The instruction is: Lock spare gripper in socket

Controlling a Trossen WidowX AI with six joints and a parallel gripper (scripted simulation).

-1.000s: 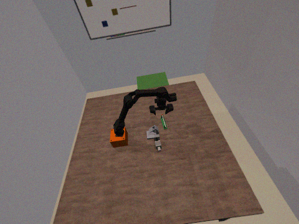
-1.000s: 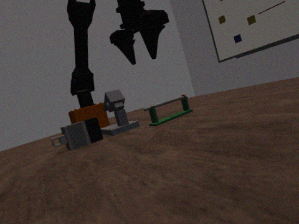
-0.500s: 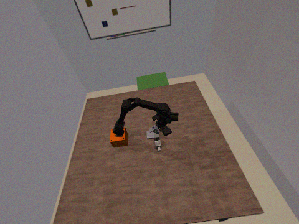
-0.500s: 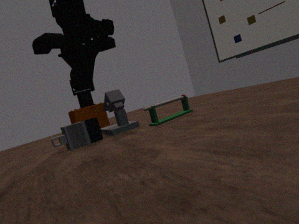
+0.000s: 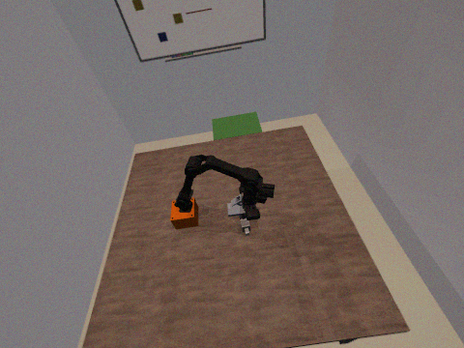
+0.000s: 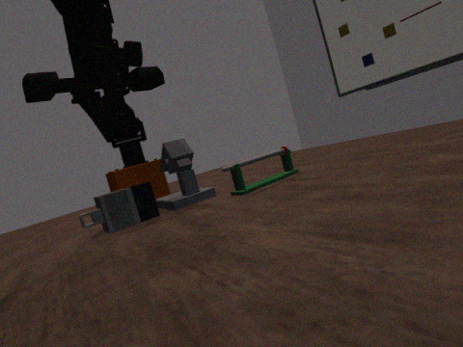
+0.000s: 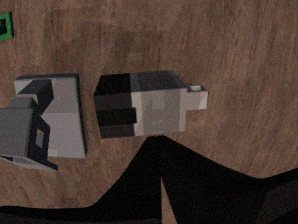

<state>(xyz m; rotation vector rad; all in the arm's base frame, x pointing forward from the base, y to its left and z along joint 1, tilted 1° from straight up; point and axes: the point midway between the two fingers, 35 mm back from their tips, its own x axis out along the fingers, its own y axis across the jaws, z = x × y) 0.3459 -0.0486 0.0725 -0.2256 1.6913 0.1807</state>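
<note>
Now: gripper tip 20 mm past the spare gripper, 20 mm to the left of it and 100 mm above it. From my gripper tip the other things lie so: grey mount: 60 mm behind, 100 mm to the left, 80 mm below; then green rack: 20 mm ahead, 220 mm to the left, 110 mm below.
</note>
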